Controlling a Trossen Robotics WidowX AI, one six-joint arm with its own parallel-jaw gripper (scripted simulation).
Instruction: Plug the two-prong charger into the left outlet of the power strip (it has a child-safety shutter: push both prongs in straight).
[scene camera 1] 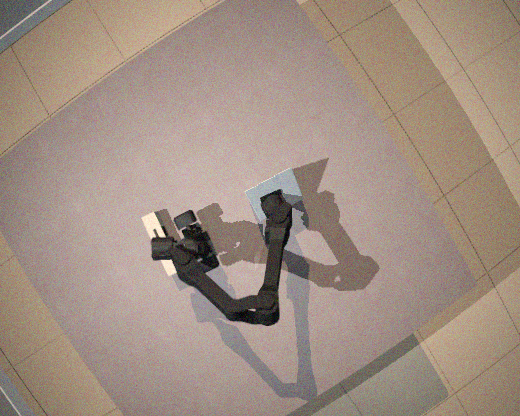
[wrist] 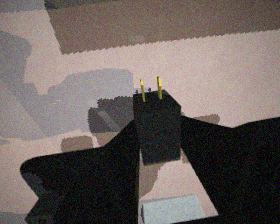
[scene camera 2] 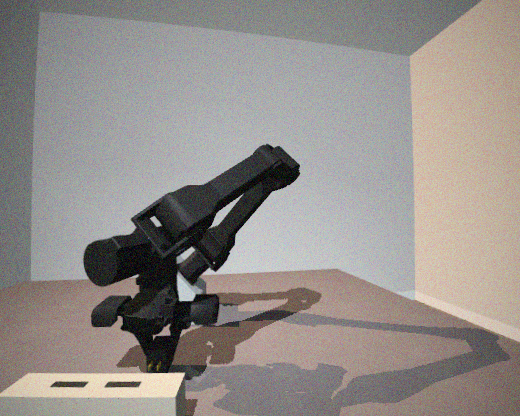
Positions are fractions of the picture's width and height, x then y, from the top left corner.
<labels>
My gripper shows in scene camera 1 (0.39, 0.57), in the wrist view (0.55, 0.54) and in scene camera 2 (0.31, 0.86).
</labels>
